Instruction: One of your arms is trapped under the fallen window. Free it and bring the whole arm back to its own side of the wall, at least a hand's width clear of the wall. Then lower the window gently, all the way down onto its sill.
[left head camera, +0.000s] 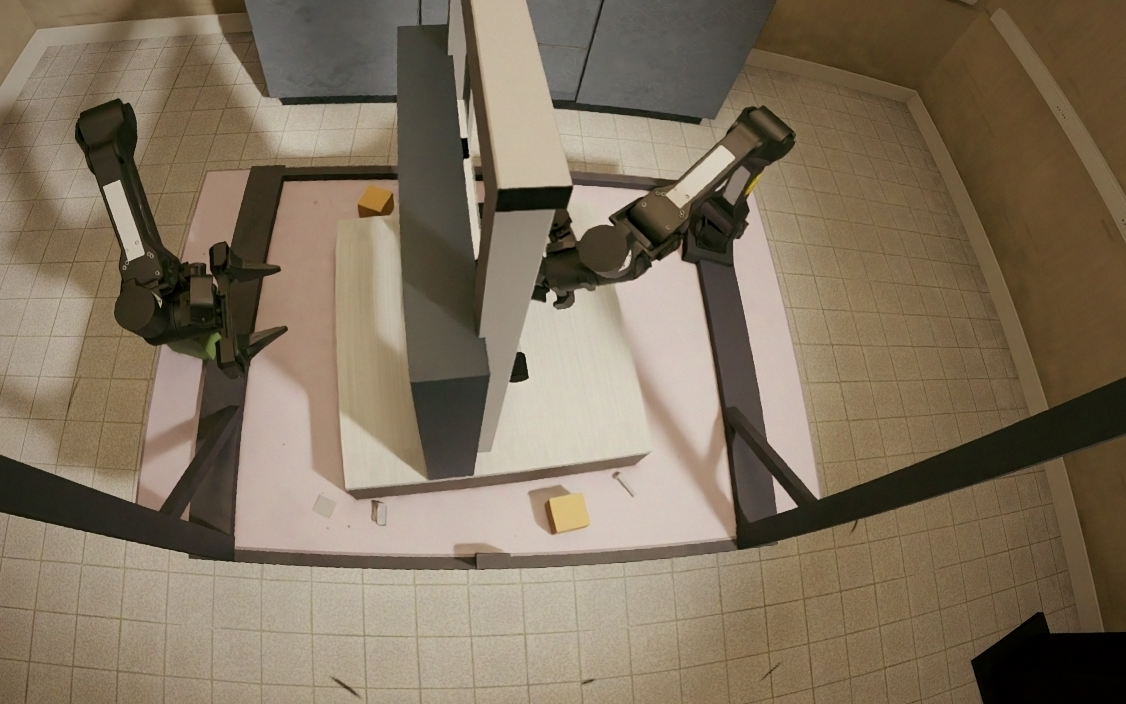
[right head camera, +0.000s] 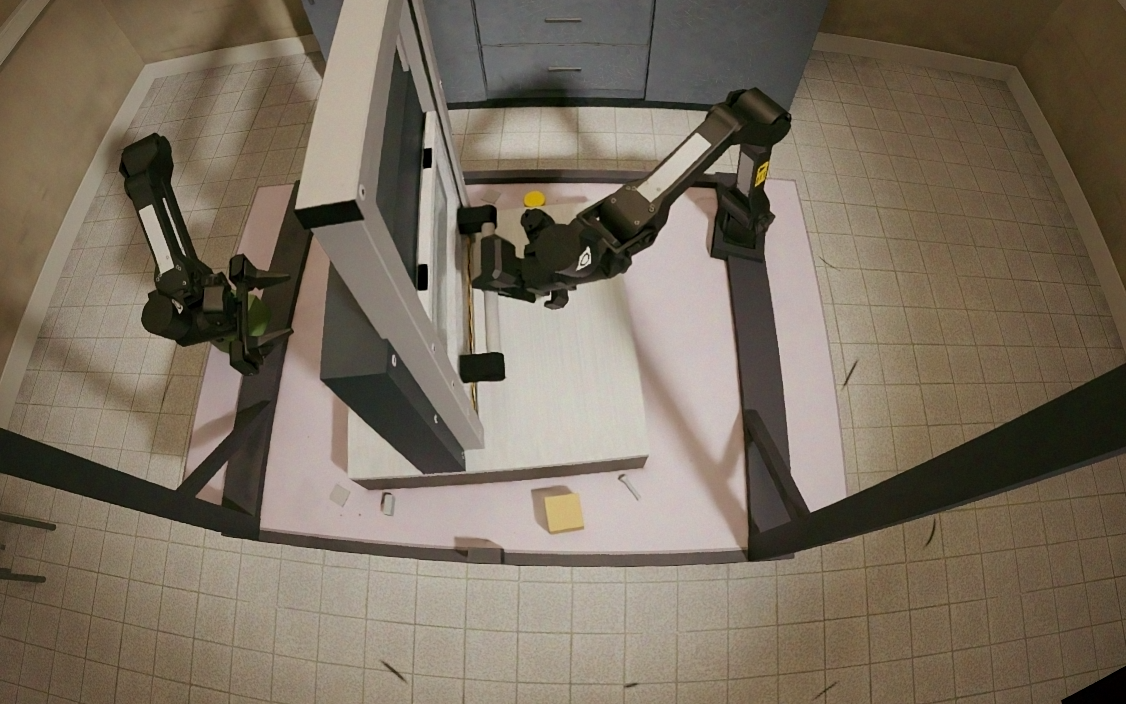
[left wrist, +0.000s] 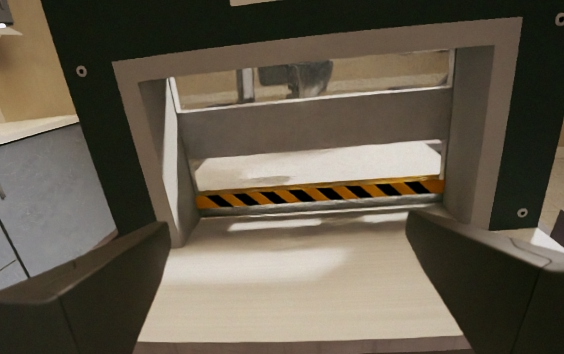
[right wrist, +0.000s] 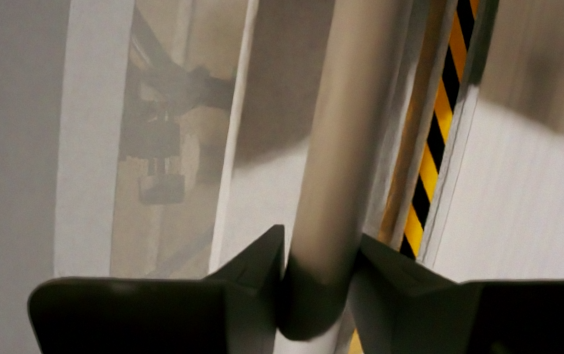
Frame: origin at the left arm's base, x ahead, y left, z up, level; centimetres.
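Seen in the pictures: left gripper, fingertip midpoint: (left head camera: 283, 297) (right head camera: 291, 302) (left wrist: 290, 227) (right wrist: 173, 138); right gripper, fingertip midpoint: (right head camera: 476, 286) (left wrist: 303, 116) (right wrist: 311, 236); right arm's base, link origin: (left head camera: 711, 238) (right head camera: 740, 232).
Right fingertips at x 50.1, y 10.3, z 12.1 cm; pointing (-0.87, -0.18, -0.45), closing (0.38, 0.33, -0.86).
A point is followed by its place in that frame.
My left gripper (left head camera: 281, 298) @[z 13.5, x 22.9, y 0.4 cm] (right head camera: 288, 305) @[z 13.5, x 22.9, y 0.4 cm] (left wrist: 290, 227) @[z 13.5, x 22.9, y 0.4 cm] is open and empty, left of the wall (left head camera: 440, 249) @[z 40.5, x 47.3, y -3.4 cm] (right head camera: 357, 365) @[z 40.4, x 51.4, y -13.8 cm] and the board, with the whole left arm on that side, well apart from the wall. My right gripper (right head camera: 489, 264) (right wrist: 311, 236) @[z 12.1, x 50.1, y 10.3 cm] is shut on the window's handle bar (right head camera: 491, 327) @[z 14.1, x 54.7, y 3.8 cm] (right wrist: 345, 125) @[z 13.8, x 51.2, y 15.1 cm] on the other side; its fingertips are hidden in the left head camera. The window's yellow-black striped lower edge (left wrist: 320, 195) @[z 2.7, x 46.6, y 7.4 cm] (right wrist: 436, 145) @[z 2.8, x 46.3, y 13.5 cm] is very low, at or just above the sill; I cannot tell whether it touches. The opening below it shows no arm.
The wall stands on a pale board (left head camera: 373, 415) @[z 0.4, x 37.9, y -8.7 cm] (right head camera: 564, 373) @[z 0.5, x 64.3, y 5.0 cm]. A green object (left head camera: 199, 344) @[z -1.2, x 4.8, y -5.0 cm] (right head camera: 259, 313) @[z -3.5, x 5.0, y 2.9 cm] lies beneath my left gripper. A yellow block (left head camera: 567, 512) @[z -4.2, x 69.3, y -15.1 cm] (right head camera: 563, 512) @[z -4.2, x 69.5, y -15.0 cm] and a bolt (left head camera: 624, 484) @[z -8.7, x 78.3, y -7.8 cm] (right head camera: 630, 486) @[z -8.6, x 78.5, y -7.6 cm] lie at the front. An orange block (left head camera: 375, 200) @[z -4.5, x 23.9, y 31.8 cm] lies behind.
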